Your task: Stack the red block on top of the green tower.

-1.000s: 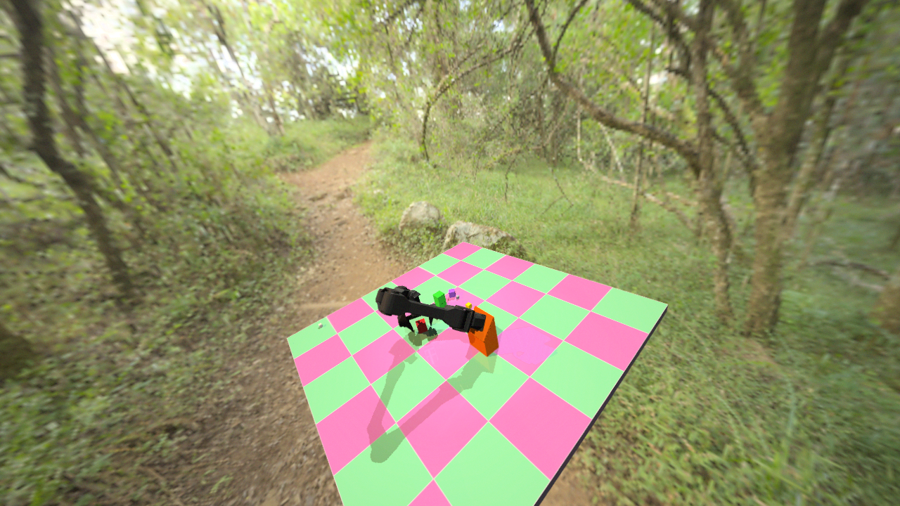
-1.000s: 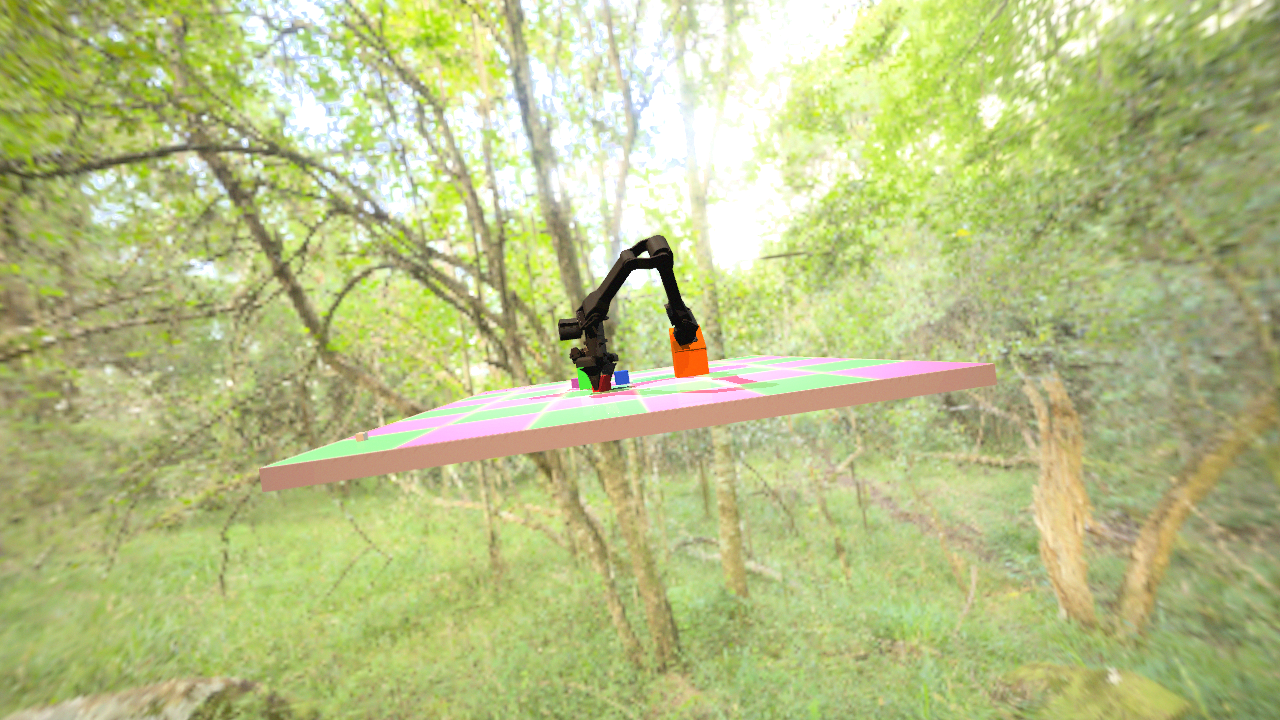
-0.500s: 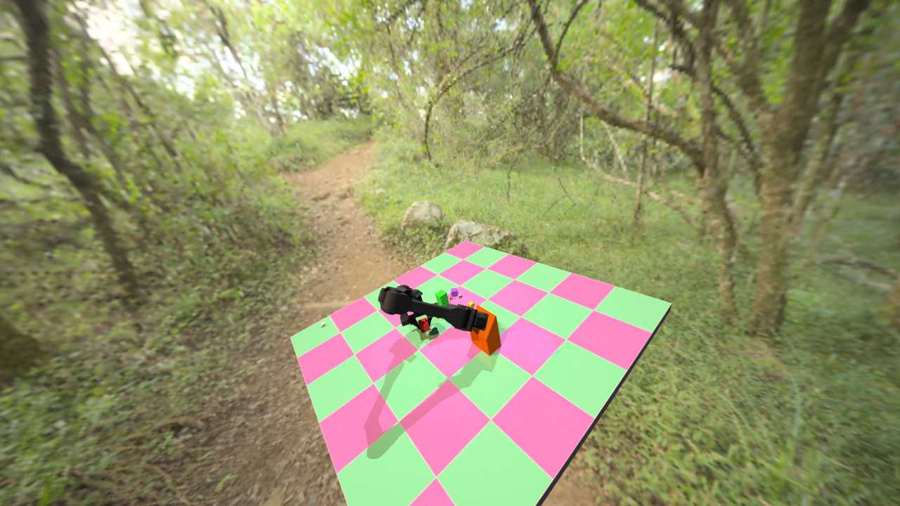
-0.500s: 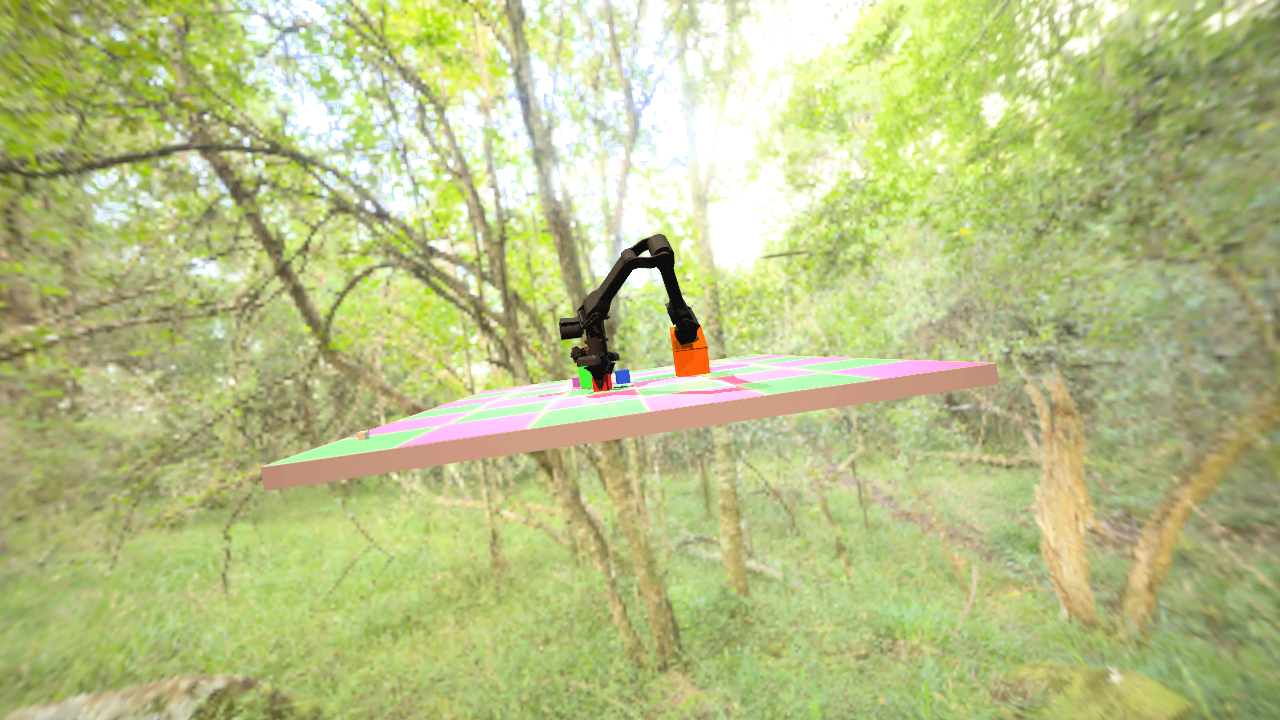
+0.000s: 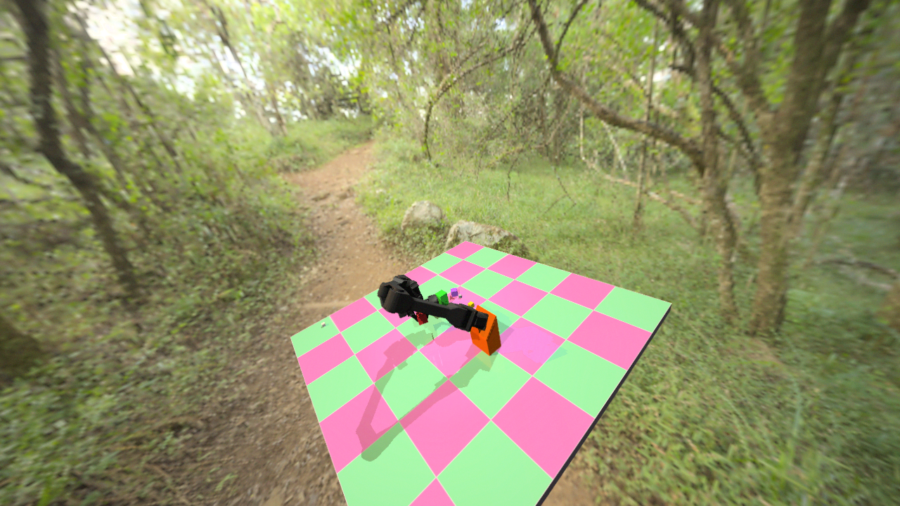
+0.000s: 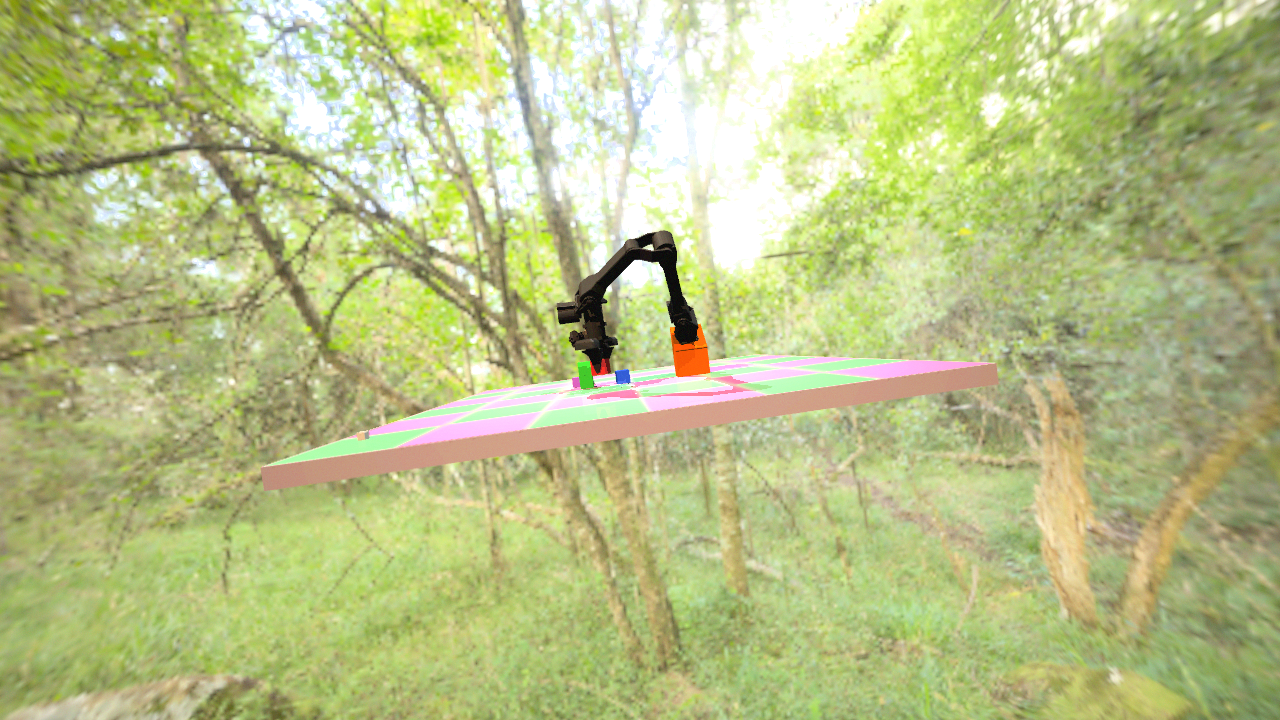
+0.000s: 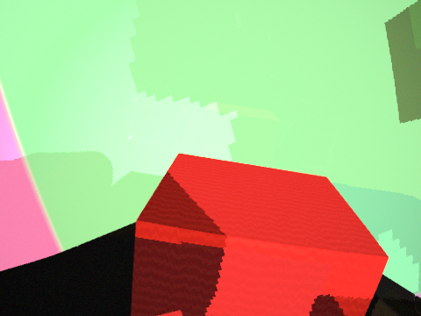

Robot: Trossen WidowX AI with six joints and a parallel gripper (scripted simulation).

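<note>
The small purple block lies 60 mm ahead of my gripper tip, 270 mm to the right of it and 40 mm below it. Round my gripper tip: blue block 80 mm behind, 150 mm to the right, 30 mm below; red block 20 mm above.
</note>
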